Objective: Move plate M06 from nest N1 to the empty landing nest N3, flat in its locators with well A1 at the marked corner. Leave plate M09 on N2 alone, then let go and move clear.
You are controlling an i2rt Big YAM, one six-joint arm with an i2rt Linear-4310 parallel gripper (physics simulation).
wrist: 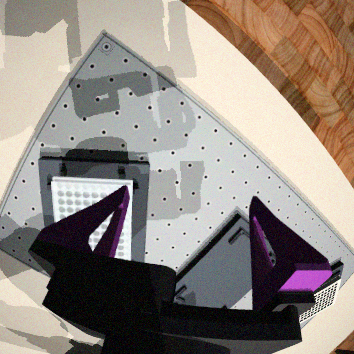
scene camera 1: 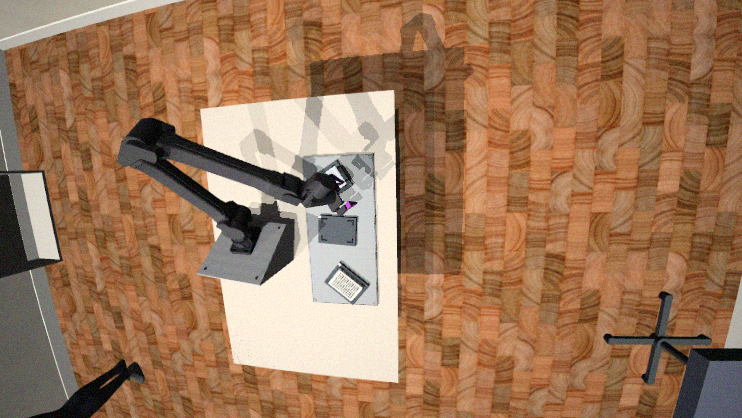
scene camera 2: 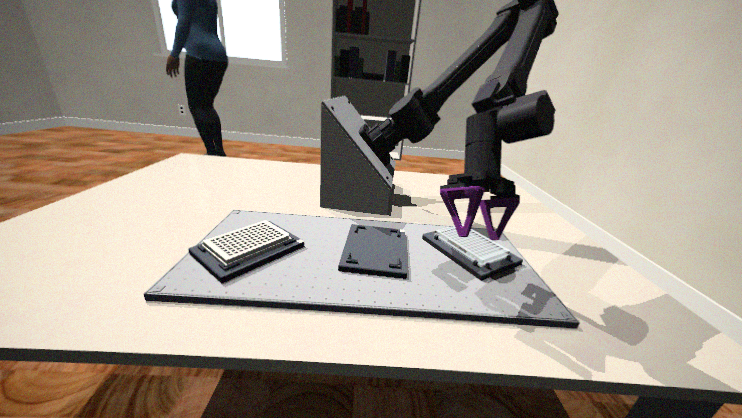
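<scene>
A white plate (scene camera 1: 336, 173) (scene camera 2: 476, 249) (wrist: 65, 199) sits in a dark nest (scene camera 2: 447, 255) (wrist: 45, 182) at scene camera 2's right. A cream plate (scene camera 1: 346, 285) (scene camera 2: 246, 241) (wrist: 320, 303) sits in a dark nest (scene camera 2: 210, 270) at its left. No plate labels are legible. The empty nest (scene camera 1: 337, 230) (scene camera 2: 373, 251) (wrist: 217, 271), with corner locators, lies between them. My gripper (scene camera 1: 348, 192) (scene camera 2: 480, 236) (wrist: 188, 196) is open and empty above the white plate's area. In the wrist view one finger overlaps that plate; the other overlaps the empty nest. The marked corner cannot be made out.
The nests stand on a grey perforated board (scene camera 1: 342, 254) (scene camera 2: 306, 292) (wrist: 150, 132) on the cream table (scene camera 1: 311, 337) (scene camera 2: 129, 327). The arm's sloped base (scene camera 1: 244, 264) (scene camera 2: 350, 171) stands behind the board. A person (scene camera 2: 205, 67) stands beyond the table.
</scene>
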